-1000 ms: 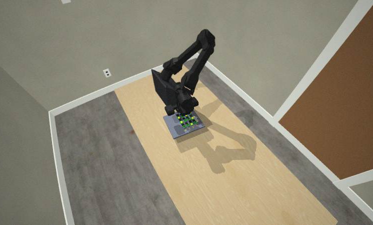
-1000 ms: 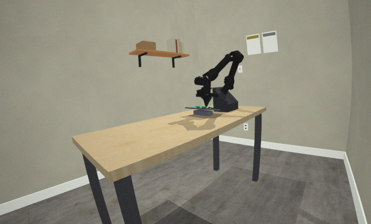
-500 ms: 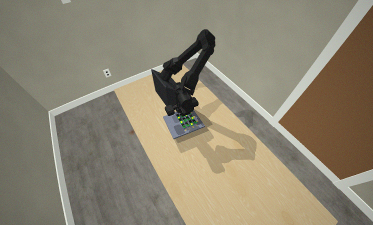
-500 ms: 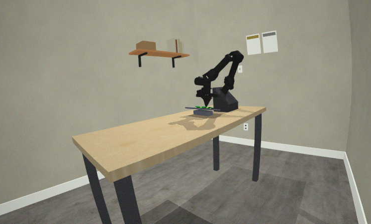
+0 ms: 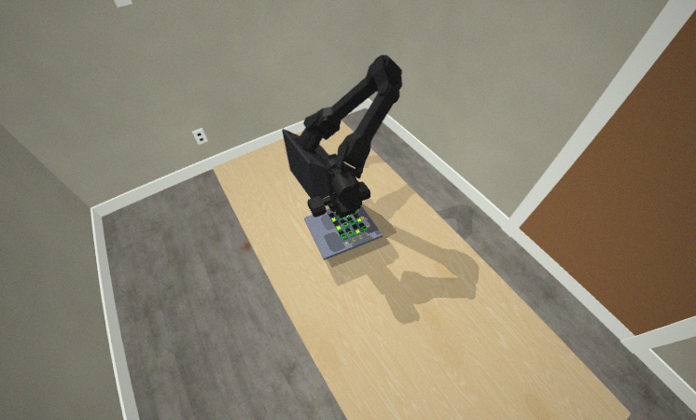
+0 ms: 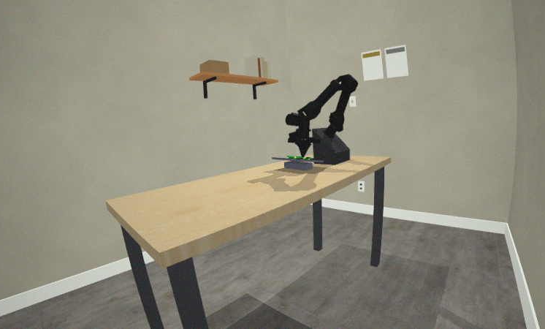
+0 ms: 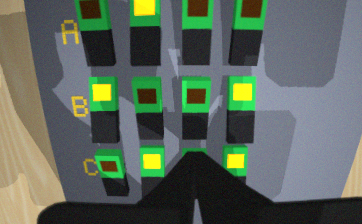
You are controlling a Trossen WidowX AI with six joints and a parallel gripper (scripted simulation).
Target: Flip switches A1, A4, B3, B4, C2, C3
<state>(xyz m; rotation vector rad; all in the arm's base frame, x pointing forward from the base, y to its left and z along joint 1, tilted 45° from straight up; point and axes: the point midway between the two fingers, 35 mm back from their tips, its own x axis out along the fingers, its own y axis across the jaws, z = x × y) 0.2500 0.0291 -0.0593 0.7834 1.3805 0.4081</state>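
The switch B3 lies 30 mm ahead of my hand, 10 mm to the right of it and 30 mm below it. The rest, counted from my hand: switch B2: 40 mm ahead, 20 mm to the left, 30 mm below; then switch B1: 40 mm ahead, 40 mm to the left, 30 mm below; then switch B4: 30 mm ahead, 30 mm to the right, 30 mm below.
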